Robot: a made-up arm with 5 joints.
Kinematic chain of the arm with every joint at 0, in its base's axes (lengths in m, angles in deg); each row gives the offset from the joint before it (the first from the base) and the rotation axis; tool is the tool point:
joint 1: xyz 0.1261 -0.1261 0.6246 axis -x
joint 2: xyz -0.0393 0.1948 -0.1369 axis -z
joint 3: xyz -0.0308 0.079 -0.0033 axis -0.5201 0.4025 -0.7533
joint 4: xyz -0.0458 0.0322 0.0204 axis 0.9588 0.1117 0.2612
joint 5: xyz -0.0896 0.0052 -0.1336 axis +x
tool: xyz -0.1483 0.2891 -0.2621
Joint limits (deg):
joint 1: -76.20..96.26
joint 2: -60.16..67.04
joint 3: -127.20..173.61
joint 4: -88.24..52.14
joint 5: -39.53..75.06
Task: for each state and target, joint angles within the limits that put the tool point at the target. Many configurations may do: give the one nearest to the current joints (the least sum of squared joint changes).
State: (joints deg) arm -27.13 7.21 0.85 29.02 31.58
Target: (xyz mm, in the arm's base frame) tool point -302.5 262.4 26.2
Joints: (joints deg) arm 9.49 -16.97 2.16 -10.80 9.56
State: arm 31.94 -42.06 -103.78 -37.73 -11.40
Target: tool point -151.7 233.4 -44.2
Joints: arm 8.37 -46.02 -90.60 -54.11 -6.28
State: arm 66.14 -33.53 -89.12 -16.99 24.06
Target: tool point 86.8 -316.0 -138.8
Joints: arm 50.10 -13.36 -77.79 -64.65 -1.17
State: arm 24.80 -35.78 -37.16 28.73 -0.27
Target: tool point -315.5 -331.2 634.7
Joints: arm 15.55 -45.23 -53.35 49.50 38.59
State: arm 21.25 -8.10 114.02 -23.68 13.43
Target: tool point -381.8 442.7 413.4
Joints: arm -14.46 2.98 119.27 -51.81 4.29
